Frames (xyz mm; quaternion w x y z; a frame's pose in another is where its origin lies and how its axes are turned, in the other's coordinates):
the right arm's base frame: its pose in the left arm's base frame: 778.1 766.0 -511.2 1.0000 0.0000 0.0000 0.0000
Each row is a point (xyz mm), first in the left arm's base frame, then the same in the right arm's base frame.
Working: the left arm's base frame: its pose in the right arm's base frame: -778.1 -766.0 511.2 1.0000 0.0000 0.0000 0.0000

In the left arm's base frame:
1: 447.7 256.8 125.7
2: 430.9 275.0 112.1
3: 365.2 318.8 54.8
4: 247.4 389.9 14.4
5: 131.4 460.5 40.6
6: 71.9 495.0 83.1
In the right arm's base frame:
1: -330.4 -509.2 636.9
2: -347.2 -491.0 623.3
3: -412.9 -447.2 566.0
4: -530.7 -376.1 525.6
5: -646.7 -305.5 551.8
6: -706.2 -271.0 594.3

